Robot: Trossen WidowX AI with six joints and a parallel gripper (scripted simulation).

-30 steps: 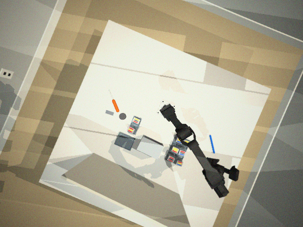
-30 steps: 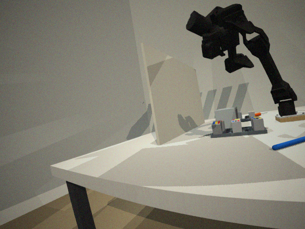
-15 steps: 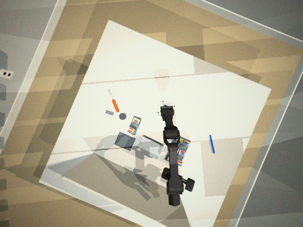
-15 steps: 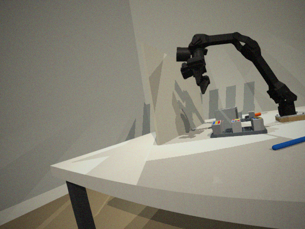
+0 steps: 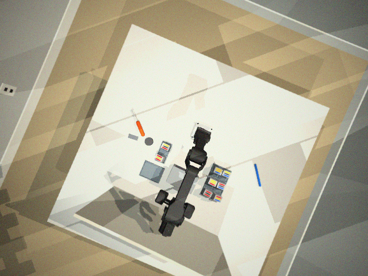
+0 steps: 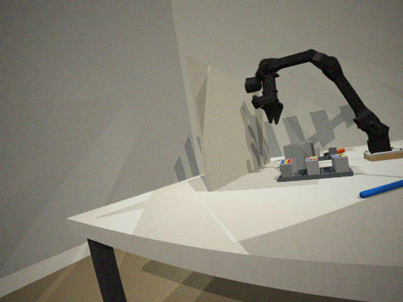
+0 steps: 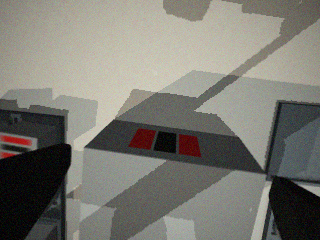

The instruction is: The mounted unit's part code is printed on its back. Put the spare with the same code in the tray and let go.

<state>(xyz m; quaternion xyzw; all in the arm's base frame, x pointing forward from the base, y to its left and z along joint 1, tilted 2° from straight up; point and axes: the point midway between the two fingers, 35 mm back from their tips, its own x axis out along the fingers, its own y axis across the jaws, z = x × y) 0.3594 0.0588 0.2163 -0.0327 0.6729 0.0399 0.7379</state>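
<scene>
My gripper tip is 160 mm to the right of the grey block, 160 mm above it and 90 mm past it. Round my gripper tip: grey mounted unit (150 mm below, 90 mm behind, 10 mm to the right); then tray (190 mm to the right, 190 mm below, 10 mm behind); then pale panel (150 mm ahead, 30 mm above, 10 mm to the left).
</scene>
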